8 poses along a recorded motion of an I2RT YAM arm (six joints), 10 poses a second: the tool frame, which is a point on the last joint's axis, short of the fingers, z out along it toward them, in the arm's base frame.
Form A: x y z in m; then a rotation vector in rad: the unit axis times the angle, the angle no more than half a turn.
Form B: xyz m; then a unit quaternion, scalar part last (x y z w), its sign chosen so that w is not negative. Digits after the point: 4 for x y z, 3 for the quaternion.
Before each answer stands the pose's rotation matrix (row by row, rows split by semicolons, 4 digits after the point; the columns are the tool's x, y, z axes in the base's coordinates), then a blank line. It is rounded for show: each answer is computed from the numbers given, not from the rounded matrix.
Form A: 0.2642 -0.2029 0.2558 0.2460 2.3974 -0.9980
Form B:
-0.8447 0.3558 0.4000; -0.0331 0.7110 -0.7024; -0.5343 -0.6066 -0.5888

0.2642 -0.2029 0.2558 0.091 0.887 -0.369 0.263
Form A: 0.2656 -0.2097 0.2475 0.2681 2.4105 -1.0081
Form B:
-0.8508 0.3643 0.3788; -0.0139 0.7050 -0.7091; -0.5253 -0.6085 -0.5947

0.2656 -0.2097 0.2475 0.099 0.887 -0.371 0.255
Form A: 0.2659 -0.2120 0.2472 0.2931 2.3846 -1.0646
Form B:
-0.8476 0.3885 0.3614; -0.0097 0.6697 -0.7426; -0.5305 -0.6330 -0.5639

0.2659 -0.2120 0.2472 0.108 0.878 -0.392 0.254
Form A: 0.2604 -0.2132 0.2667 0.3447 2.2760 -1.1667
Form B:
-0.8139 0.4580 0.3576; -0.0229 0.5896 -0.8074; -0.5806 -0.6653 -0.4694

0.2604 -0.2132 0.2667 0.128 0.847 -0.434 0.277
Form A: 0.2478 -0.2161 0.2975 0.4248 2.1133 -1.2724
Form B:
-0.7511 0.5613 0.3476; -0.0446 0.4822 -0.8749; -0.6587 -0.6726 -0.3371

0.2478 -0.2161 0.2975 0.161 0.802 -0.483 0.314
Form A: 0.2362 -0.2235 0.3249 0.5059 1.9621 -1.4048
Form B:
-0.7052 0.6471 0.2898; -0.0658 0.3472 -0.9355; -0.7060 -0.6787 -0.2022

0.2362 -0.2235 0.3249 0.194 0.751 -0.538 0.332
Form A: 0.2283 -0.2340 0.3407 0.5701 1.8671 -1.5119
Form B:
-0.6873 0.6926 0.2190; -0.0702 0.2368 -0.9690; -0.7230 -0.6814 -0.1141

0.2283 -0.2340 0.3407 0.218 0.714 -0.578 0.330
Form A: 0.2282 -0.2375 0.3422 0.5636 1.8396 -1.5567
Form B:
-0.6933 0.6913 0.2039; -0.0867 0.2008 -0.9758; -0.7155 -0.6941 -0.0793

0.2282 -0.2375 0.3422 0.215 0.702 -0.594 0.327
